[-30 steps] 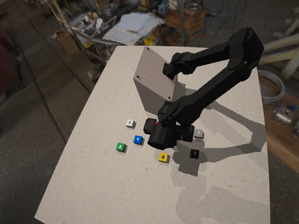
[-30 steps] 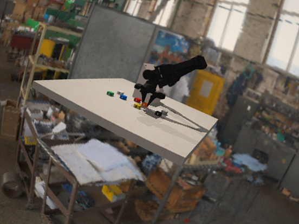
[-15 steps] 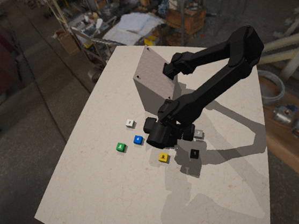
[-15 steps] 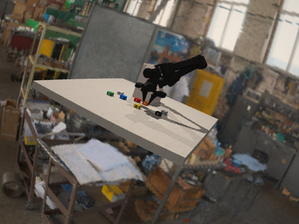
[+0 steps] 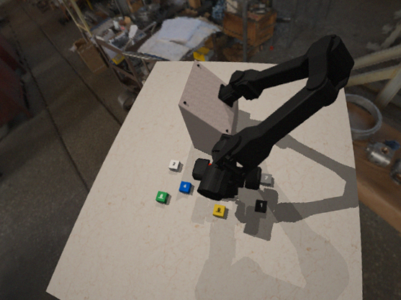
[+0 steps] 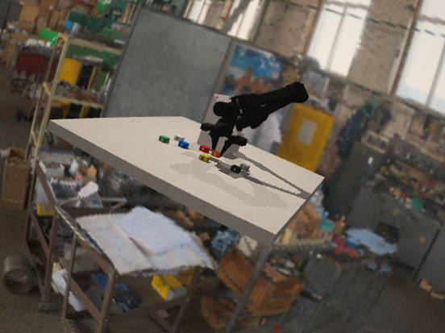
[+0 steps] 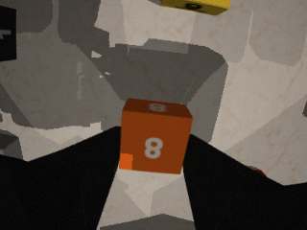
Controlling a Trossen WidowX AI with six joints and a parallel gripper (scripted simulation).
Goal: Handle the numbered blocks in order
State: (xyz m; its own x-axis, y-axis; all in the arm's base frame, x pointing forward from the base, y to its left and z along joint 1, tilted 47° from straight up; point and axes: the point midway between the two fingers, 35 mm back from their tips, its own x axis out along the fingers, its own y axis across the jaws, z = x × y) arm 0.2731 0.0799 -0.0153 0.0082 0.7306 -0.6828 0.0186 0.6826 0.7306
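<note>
My gripper tip is 90 mm short of the yellow block, 10 mm to the left of it and 10 mm above it. From my gripper tip the other things lie so: black block (110 mm to the left, 50 mm ahead, 10 mm below); orange block (right at my gripper tip); red block (70 mm to the right, 50 mm behind, 10 mm below).
</note>
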